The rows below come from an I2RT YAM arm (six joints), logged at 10 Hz.
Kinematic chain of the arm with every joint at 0, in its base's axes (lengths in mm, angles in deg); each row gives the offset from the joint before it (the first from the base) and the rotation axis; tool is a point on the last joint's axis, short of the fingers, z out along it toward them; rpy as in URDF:
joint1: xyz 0 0 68 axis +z
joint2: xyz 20 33.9 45.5 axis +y
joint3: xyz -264 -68.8 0 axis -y
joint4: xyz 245 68.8 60 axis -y
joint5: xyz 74 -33.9 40.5 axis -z
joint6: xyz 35.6 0 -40.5 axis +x
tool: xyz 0 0 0 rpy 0 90 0
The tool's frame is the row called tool.
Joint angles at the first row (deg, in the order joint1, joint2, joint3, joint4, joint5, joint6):
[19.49, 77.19, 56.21, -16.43, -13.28, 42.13]
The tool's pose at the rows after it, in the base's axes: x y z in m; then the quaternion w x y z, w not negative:
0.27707 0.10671 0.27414 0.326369 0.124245 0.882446 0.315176
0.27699 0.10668 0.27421 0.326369 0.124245 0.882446 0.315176
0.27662 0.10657 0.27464 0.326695 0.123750 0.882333 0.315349
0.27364 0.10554 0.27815 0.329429 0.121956 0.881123 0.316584
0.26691 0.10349 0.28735 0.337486 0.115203 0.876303 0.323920
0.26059 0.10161 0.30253 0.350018 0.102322 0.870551 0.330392
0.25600 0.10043 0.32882 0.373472 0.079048 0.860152 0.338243
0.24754 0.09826 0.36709 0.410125 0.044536 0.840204 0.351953
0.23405 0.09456 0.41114 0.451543 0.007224 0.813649 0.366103
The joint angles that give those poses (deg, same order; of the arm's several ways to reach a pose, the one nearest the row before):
[19.49, 76.84, 56.07, -16.43, -13.28, 42.13]
[19.49, 76.82, 56.07, -16.45, -13.28, 42.13]
[19.49, 76.71, 56.07, -16.51, -13.30, 42.09]
[19.49, 75.81, 56.07, -17.04, -13.34, 41.95]
[19.48, 73.71, 56.16, -17.85, -13.87, 41.65]
[19.49, 71.68, 57.58, -19.55, -14.41, 40.64]
[19.49, 70.15, 61.45, -21.96, -15.11, 38.63]
[19.48, 68.34, 67.20, -24.56, -16.43, 35.92]
[19.51, 66.76, 74.35, -27.51, -17.96, 33.17]

